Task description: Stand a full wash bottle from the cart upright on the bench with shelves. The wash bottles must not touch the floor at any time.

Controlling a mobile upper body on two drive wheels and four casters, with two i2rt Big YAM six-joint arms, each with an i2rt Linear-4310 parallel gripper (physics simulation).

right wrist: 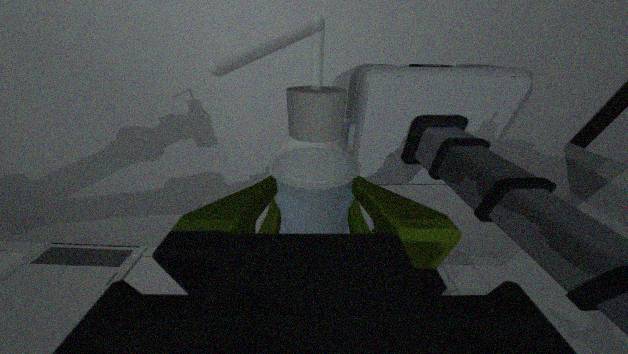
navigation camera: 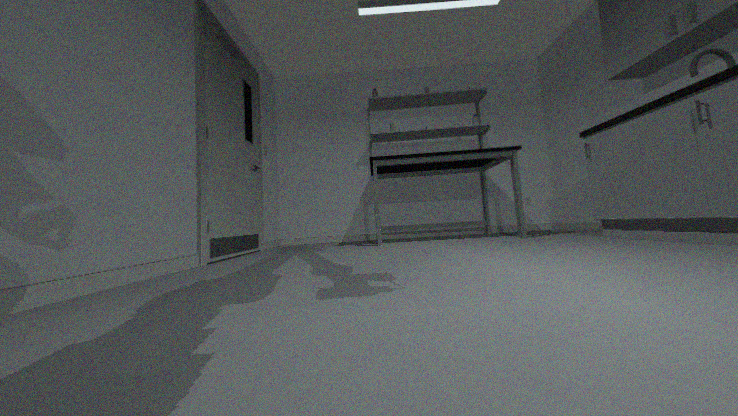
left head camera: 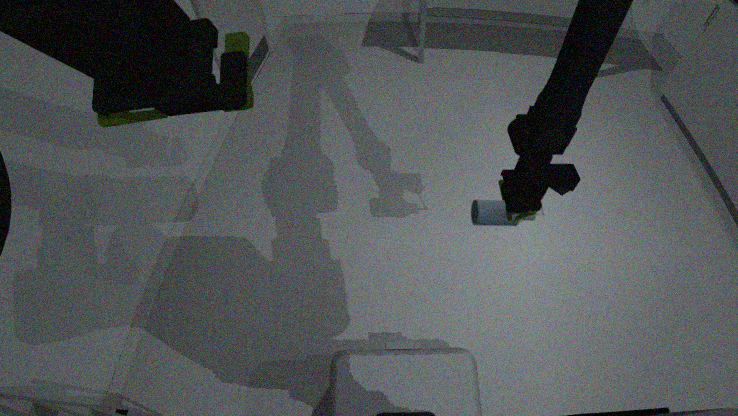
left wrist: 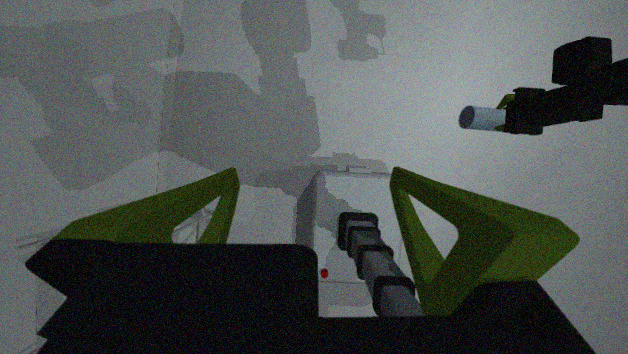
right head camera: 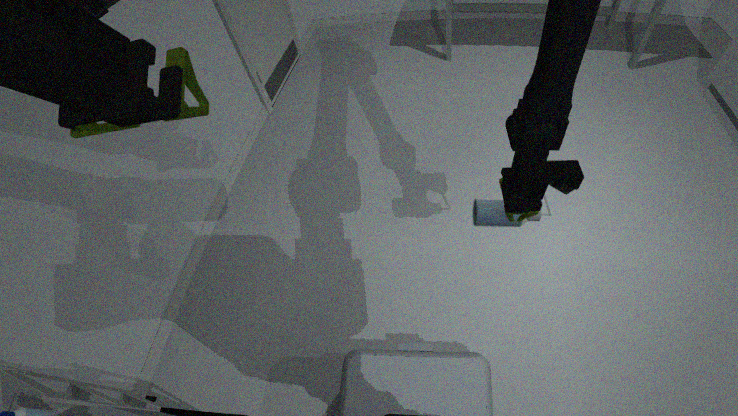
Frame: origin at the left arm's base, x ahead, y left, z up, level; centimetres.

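Seen in the pictures: left gripper, fingertip midpoint: [left head camera: 208, 106] [left wrist: 314, 176] [right head camera: 172, 115]; right gripper, fingertip midpoint: [right wrist: 314, 177] [left head camera: 508, 214] [left wrist: 494, 120] [right head camera: 512, 214].
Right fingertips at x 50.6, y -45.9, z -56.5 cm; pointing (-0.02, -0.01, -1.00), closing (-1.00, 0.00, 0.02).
Note:
A point is followed by its place in that frame.
A wash bottle [left head camera: 488, 212] @(x 49.1, y -39.9, z -53.1 cm) [right head camera: 489, 212] @(x 49.1, y -40.2, z -53.1 cm) [left wrist: 485, 118] @(x 50.1, y -40.5, z -52.7 cm) [right wrist: 315, 207] @(x 50.6, y -46.3, z -53.0 cm) with pale blue contents and a bent nozzle is held on its side in the air, its base toward the left of the head views. My right gripper [right wrist: 314, 177] @(x 50.6, y -45.9, z -56.5 cm) is shut on its body near the shoulder. My left gripper [left wrist: 314, 176] @(x 36.3, y 0.9, z -11.9 cm) is open, apart from the bottle, at the upper left of the head views. The bench with shelves [navigation camera: 444, 153] stands against the far wall in the navigation view, two shelves above its top. Part of a frame, apparently the cart, shows at the lower left in the right head view.
A door [navigation camera: 227, 191] @(x 230.1, y 87.0, z -81.8 cm) is in the wall at the left. A long counter with cabinets [navigation camera: 666, 170] @(x 156.1, y -221.5, z -95.5 cm) runs along the right. Small dim items stand on the bench's shelves. My white base [left head camera: 413, 377] @(x 22.0, y -25.7, z -115.0 cm) [right head camera: 428, 377] @(x 22.9, y -27.2, z -115.0 cm) is at the bottom of the head views. Arm shadows fall across the floor.

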